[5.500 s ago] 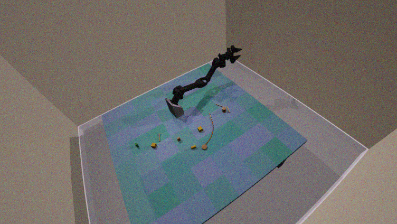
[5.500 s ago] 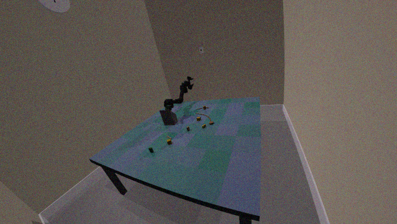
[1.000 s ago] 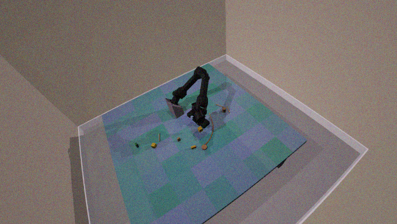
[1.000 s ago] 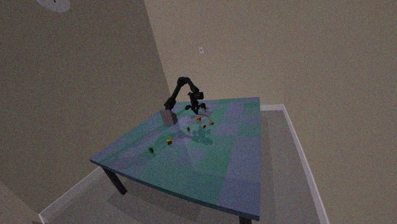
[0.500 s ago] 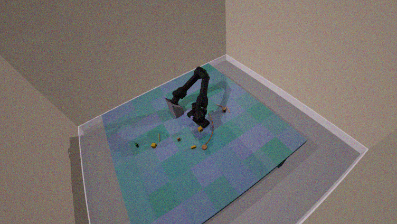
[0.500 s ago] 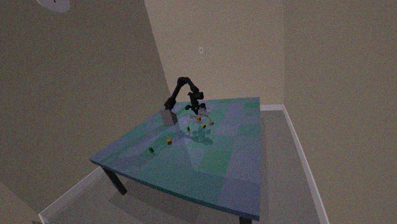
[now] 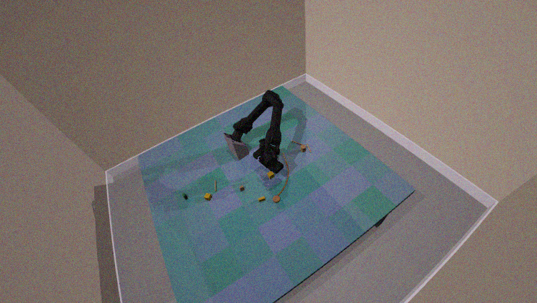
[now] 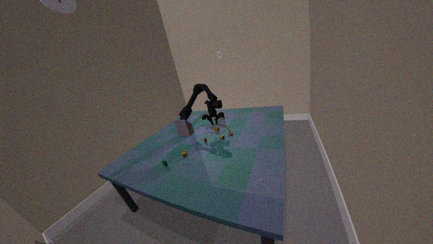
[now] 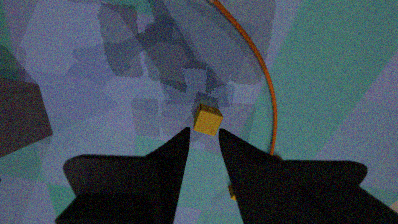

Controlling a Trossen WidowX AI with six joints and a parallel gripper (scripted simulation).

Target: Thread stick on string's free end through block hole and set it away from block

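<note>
My gripper tip is now 4 cm above the yellow block and 1 cm short of it. Also, from my gripper tip: thin wooden stick 13 cm to the left, 6 cm below, 6 cm behind; then round wooden button 16 cm ahead, 5 cm to the right, 5 cm below; then short wooden piece 19 cm to the right, 4 cm below, 1 cm ahead.
</note>
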